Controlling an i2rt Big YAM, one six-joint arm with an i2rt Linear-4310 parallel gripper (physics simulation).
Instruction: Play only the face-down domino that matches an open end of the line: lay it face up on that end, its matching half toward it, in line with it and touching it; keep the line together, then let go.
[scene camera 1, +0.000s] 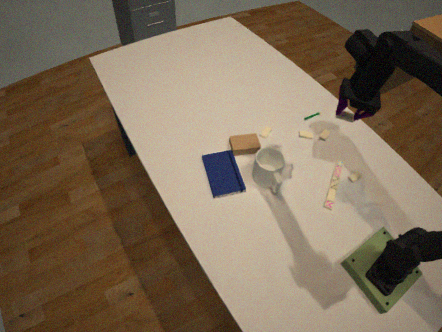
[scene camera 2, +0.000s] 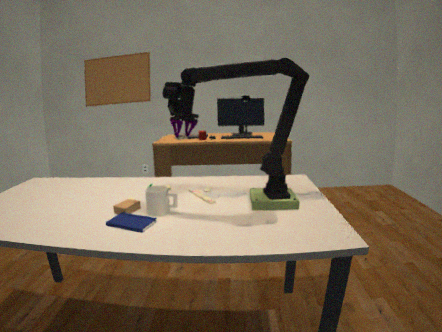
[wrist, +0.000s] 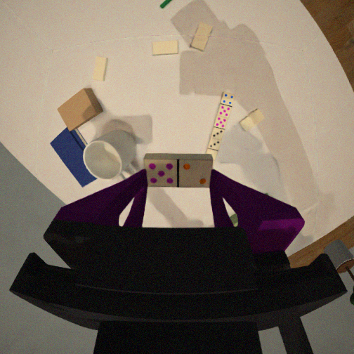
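Pixels of known places: gripper, fingertip midpoint: (scene camera 1: 345, 116) (scene camera 2: 181, 137); arm's base, link origin: (scene camera 1: 386, 271) (scene camera 2: 276, 194).
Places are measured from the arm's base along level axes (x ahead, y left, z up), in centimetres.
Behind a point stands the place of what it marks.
My gripper (scene camera 1: 348, 117) @(x 36.8, y -12.6, z 23.0 cm) (scene camera 2: 183, 136) @(x 36.8, y -12.6, z 23.0 cm) (wrist: 178, 175) is shut on a domino (wrist: 170, 171), held by its ends high above the table. Its face, with a purple five on the left and an orange two on the right, shows in the wrist view. The domino line (scene camera 1: 333, 186) @(x 29.2, y -11.7, z -2.5 cm) (scene camera 2: 202, 196) @(x 29.3, y -11.0, z -2.5 cm) (wrist: 220, 121) lies on the table: a blue four is at its far end, then pink fives and black threes. Its near end shows pink pips in scene camera 1 and is hidden in the wrist view. Several face-down dominoes lie apart, one (scene camera 1: 354, 176) @(x 26.7, y -21.2, z -2.5 cm) (wrist: 251, 120) beside the line.
A mug (scene camera 1: 269, 169) @(x 44.1, y 6.2, z 6.2 cm) (scene camera 2: 158, 201) @(x 46.0, y 7.4, z 2.6 cm) (wrist: 104, 157) stands left of the line. A brown block (scene camera 1: 244, 144) @(x 59.2, y 1.5, z -0.3 cm) (scene camera 2: 126, 206) @(x 59.4, y 3.9, z -0.3 cm) (wrist: 79, 111) and a blue notebook (scene camera 1: 223, 174) @(x 55.1, y 13.9, z -2.1 cm) (scene camera 2: 131, 222) @(x 55.4, y 15.5, z -2.1 cm) (wrist: 70, 155) lie beyond it. A green stick (scene camera 1: 312, 116) @(x 55.1, y -31.9, z -3.0 cm) lies near the far face-down dominoes. The arm's green base (scene camera 1: 362, 255) @(x 8.2, y 1.8, z 0.3 cm) (scene camera 2: 260, 201) @(x 8.2, y 6.9, z 0.2 cm) is at the near right.
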